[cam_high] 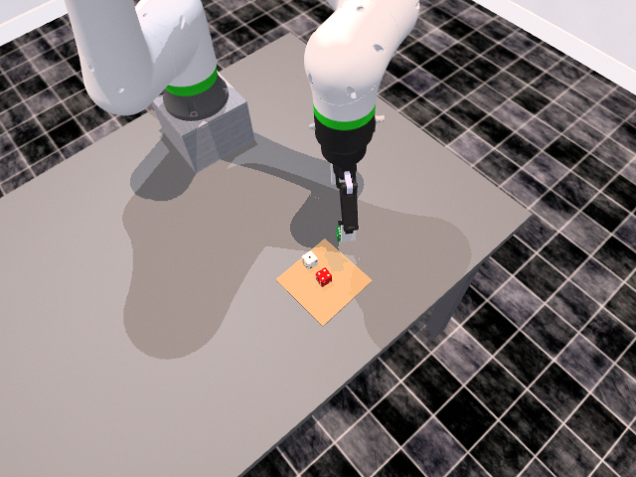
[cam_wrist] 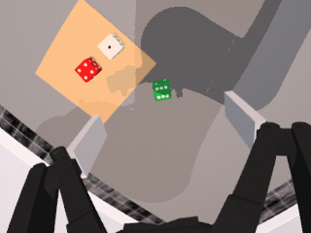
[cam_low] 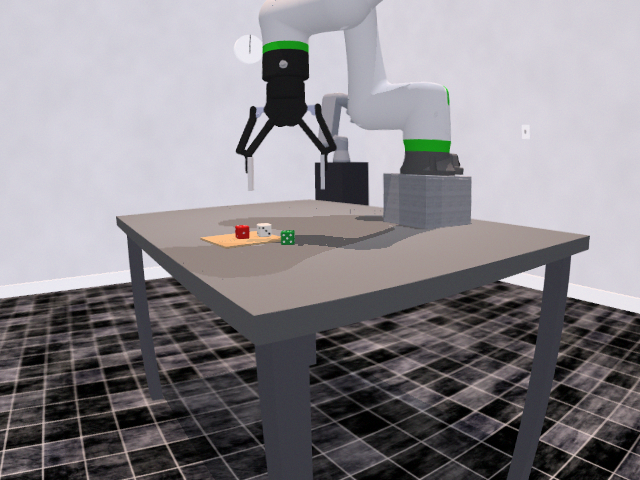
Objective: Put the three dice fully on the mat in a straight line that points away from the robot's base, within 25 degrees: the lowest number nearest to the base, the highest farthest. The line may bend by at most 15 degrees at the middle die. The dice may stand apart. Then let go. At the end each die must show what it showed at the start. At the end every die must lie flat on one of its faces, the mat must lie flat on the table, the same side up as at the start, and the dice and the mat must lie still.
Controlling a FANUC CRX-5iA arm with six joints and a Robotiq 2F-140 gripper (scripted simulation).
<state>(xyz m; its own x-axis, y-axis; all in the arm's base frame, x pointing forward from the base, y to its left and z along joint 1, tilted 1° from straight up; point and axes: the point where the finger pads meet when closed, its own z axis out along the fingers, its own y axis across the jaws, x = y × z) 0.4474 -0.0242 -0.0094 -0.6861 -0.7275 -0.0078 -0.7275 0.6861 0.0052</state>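
Right now the green die is 110 mm below my hand. The rest, counted from my hand: red die (40 mm ahead, 110 mm to the right, 100 mm below); white die (10 mm behind, 90 mm to the right, 100 mm below); mat (40 mm ahead, 110 mm to the right, 120 mm below).
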